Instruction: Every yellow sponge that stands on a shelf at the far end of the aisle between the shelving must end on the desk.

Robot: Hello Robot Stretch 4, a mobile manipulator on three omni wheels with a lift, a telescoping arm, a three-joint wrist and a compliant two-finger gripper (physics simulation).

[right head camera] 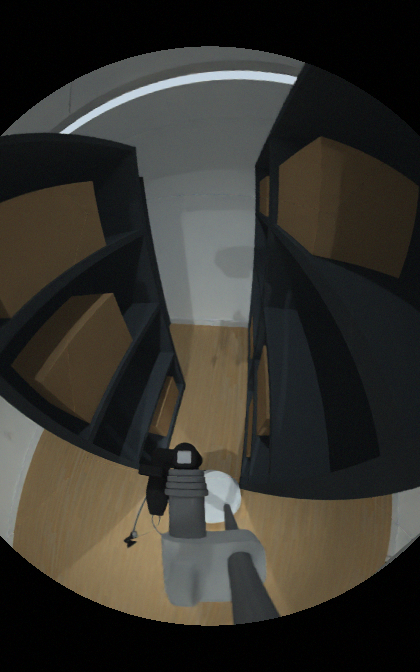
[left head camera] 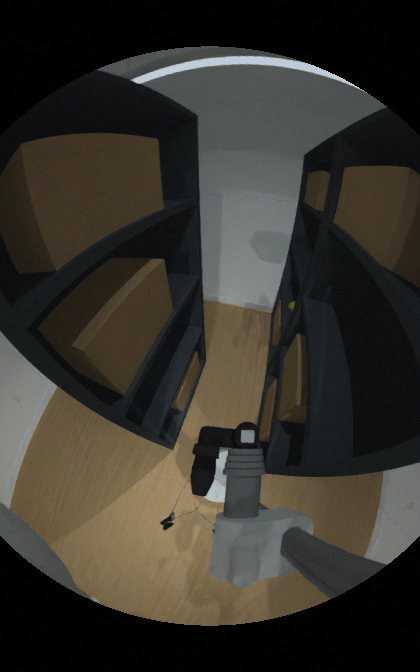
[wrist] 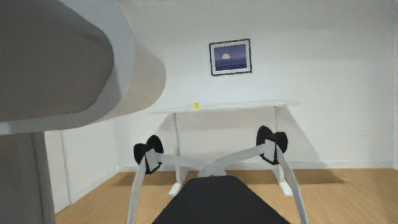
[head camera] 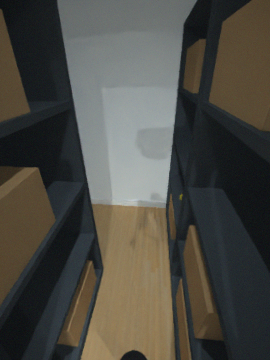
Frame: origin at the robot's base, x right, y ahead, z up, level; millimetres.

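Where they show: gripper, fingertip midpoint: [wrist: 209, 142].
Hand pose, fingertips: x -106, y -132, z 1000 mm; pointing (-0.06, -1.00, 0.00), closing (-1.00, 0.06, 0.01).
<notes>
After its pixels a point has its place.
A small yellow sponge [head camera: 181, 197] @(z 533, x 543, y 1351 mm) [left head camera: 292, 305] shows on a shelf of the right-hand shelving, toward the far end of the aisle, partly hidden by the uprights. Another yellow sponge [wrist: 196, 105] @(z 956, x -115, y -2141 mm) stands on the white desk [wrist: 240, 107] @(z 909, x -551, y -1948 mm) in the wrist view, far behind the robot. My gripper [wrist: 209, 142] @(z 1000, x -106, y -132 mm) is open and empty, its two fingertips wide apart in the wrist view and pointing toward the distant desk. In the left head view one fingertip shows low over the floor; the other is mostly hidden by the arm.
Dark shelving stands close on the left [head camera: 75, 145] @(z 1196, x -237, y 1025 mm) [right head camera: 150, 260] and right [head camera: 212, 210] @(z 962, x 423, y 694 mm) [right head camera: 285, 360], with brown boxes [head camera: 22, 225] @(z 1102, x -339, y 543 mm) [left head camera: 120, 325] [right head camera: 350, 205] on it. A narrow wooden floor strip [head camera: 132, 280] runs between to a white wall [head camera: 135, 115] @(z 1155, x 180, y 1952 mm).
</notes>
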